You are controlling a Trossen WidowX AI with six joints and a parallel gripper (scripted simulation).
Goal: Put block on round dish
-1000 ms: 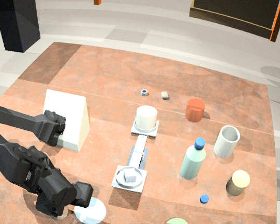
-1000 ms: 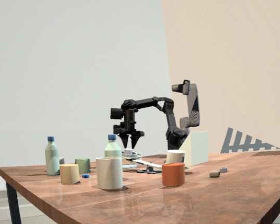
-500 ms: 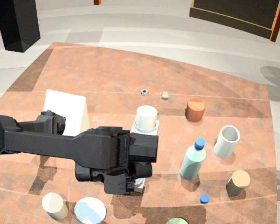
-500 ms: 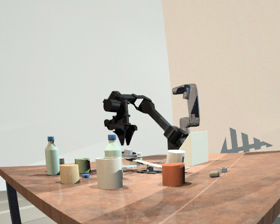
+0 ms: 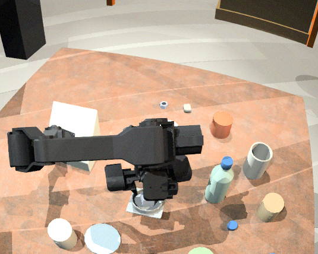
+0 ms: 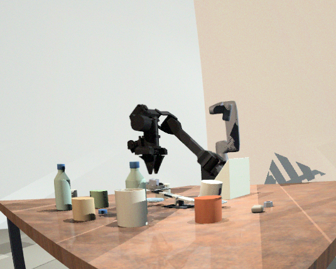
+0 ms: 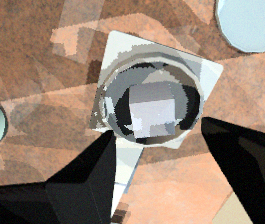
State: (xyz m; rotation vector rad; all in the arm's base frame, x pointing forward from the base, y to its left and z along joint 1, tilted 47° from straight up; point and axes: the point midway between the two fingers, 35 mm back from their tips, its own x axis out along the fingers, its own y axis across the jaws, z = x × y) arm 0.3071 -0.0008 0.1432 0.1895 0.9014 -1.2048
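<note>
Right now my gripper tip is 30 mm above the grey block. Also, from my gripper tip: round light-blue dish 130 mm to the right, 120 mm below, 90 mm behind; blue cap 250 mm ahead, 120 mm below, 30 mm to the left; cream cup 280 mm to the left, 60 mm below, 30 mm behind.
</note>
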